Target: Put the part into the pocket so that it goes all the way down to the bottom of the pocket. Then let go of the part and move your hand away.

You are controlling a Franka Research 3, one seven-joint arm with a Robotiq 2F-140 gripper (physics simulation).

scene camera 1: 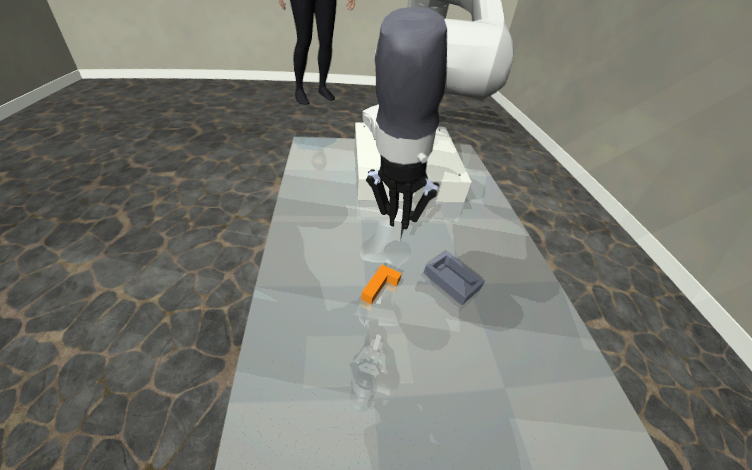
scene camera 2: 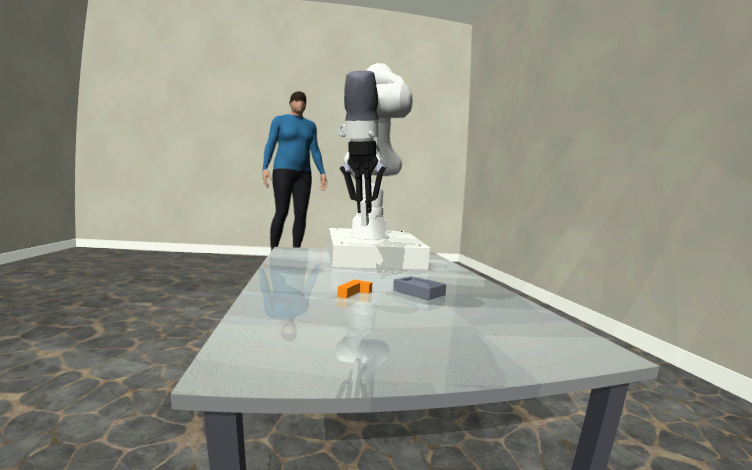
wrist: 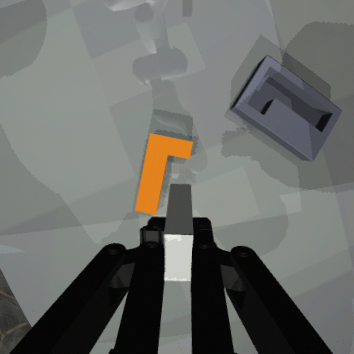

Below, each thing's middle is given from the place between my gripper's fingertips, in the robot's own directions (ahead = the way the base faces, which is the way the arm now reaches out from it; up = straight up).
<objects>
My gripper is now 190 mm above the orange L-shaped part (scene camera 1: 384, 274), 20 mm to the left of it and 10 mm past it. The rest, counted from my hand: grey pocket block (scene camera 1: 461, 283): 190 mm below, 180 mm to the left, 60 mm behind.
</objects>
